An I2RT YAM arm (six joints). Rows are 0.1 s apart.
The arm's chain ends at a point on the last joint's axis. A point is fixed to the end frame.
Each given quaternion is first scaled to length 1.
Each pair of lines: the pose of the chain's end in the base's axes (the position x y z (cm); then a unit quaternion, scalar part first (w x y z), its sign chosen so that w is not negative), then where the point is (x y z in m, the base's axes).
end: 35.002 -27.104 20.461 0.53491 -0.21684 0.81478 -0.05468
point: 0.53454 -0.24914 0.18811
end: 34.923 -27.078 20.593 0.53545 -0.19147 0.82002 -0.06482
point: 0.53471 -0.25877 0.19007
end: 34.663 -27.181 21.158 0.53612 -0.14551 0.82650 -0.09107
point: 0.53250 -0.27938 0.19763
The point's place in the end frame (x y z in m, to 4 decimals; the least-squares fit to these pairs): -0.0566 -0.0294 0.1753
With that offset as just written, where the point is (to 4 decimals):
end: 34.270 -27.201 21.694 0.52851 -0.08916 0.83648 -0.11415
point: 0.5262 -0.3019 0.2014
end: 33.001 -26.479 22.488 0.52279 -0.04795 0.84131 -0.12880
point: 0.5102 -0.3101 0.2082
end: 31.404 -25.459 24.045 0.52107 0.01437 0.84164 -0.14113
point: 0.4879 -0.3201 0.2237
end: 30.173 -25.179 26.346 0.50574 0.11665 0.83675 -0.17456
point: 0.4581 -0.3515 0.2438
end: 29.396 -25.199 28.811 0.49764 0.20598 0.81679 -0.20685
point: 0.4293 -0.3789 0.2694
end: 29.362 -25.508 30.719 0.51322 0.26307 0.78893 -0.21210
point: 0.4164 -0.3949 0.2941
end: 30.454 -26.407 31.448 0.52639 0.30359 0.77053 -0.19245
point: 0.4213 -0.4089 0.3012
